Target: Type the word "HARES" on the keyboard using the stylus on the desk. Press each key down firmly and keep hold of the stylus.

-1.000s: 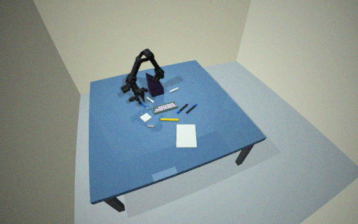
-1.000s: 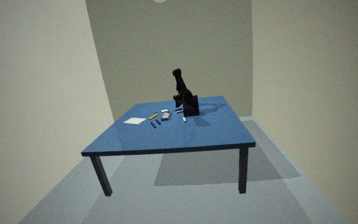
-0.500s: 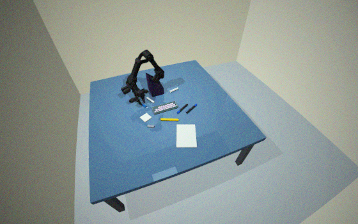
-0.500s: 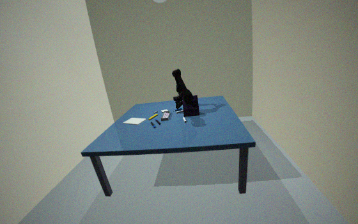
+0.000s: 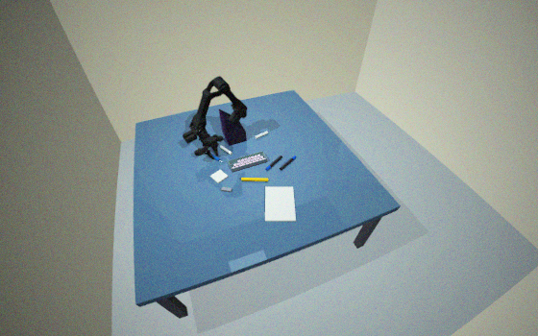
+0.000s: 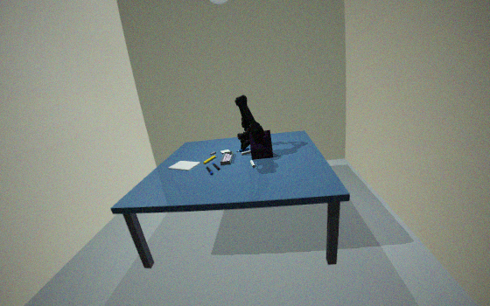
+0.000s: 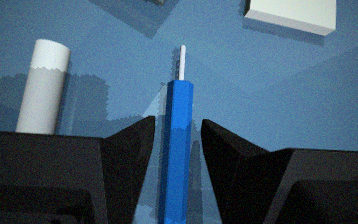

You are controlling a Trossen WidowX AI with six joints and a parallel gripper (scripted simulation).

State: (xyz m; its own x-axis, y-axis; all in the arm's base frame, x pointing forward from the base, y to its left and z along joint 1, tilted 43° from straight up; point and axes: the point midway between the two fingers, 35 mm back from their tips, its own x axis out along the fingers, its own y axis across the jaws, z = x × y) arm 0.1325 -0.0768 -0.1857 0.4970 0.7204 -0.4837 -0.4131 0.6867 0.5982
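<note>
Right now my gripper tip is 15 cm short of the small white block, 3 cm to the left of it and 1 cm above it. The rest, counted from my gripper tip: yellow marker (26 cm ahead, 14 cm to the left); blue stylus (1 cm ahead, 1 cm to the left); small grey piece (26 cm ahead, 3 cm to the right, 1 cm below).
</note>
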